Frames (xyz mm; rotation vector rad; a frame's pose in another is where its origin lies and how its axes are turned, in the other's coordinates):
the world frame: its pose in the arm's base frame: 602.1 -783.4 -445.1 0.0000 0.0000 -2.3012
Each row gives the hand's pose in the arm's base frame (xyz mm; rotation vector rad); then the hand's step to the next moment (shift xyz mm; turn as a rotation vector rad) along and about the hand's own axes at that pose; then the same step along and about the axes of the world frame.
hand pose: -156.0 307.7 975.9 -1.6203 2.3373 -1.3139
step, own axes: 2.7 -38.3 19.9 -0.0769 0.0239 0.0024
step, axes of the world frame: -10.6 40.0 12.4 -0.0576 -0.0268 -0.0495
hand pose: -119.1 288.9 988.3 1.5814 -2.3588 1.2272
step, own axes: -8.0 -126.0 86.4 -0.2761 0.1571 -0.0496
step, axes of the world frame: -39.6 147.4 10.4 -0.1906 -0.1869 -0.1792
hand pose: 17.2 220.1 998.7 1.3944 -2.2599 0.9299
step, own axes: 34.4 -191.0 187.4 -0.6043 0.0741 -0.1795
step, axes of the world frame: 46.5 261.1 -49.5 -0.5465 -0.2116 -0.2438
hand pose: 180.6 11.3 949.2 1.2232 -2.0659 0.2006
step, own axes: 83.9 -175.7 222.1 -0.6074 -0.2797 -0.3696
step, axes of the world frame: 186.2 176.8 -146.0 -0.7283 0.1414 -0.1828
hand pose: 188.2 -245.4 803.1 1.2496 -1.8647 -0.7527
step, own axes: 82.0 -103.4 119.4 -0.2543 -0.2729 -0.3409
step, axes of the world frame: 124.5 19.1 -125.7 -0.4112 0.2762 -0.1000
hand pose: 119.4 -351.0 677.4 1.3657 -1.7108 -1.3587
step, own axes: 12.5 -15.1 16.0 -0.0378 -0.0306 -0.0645
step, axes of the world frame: 12.3 -5.7 -21.3 -0.0628 0.0509 -0.0010
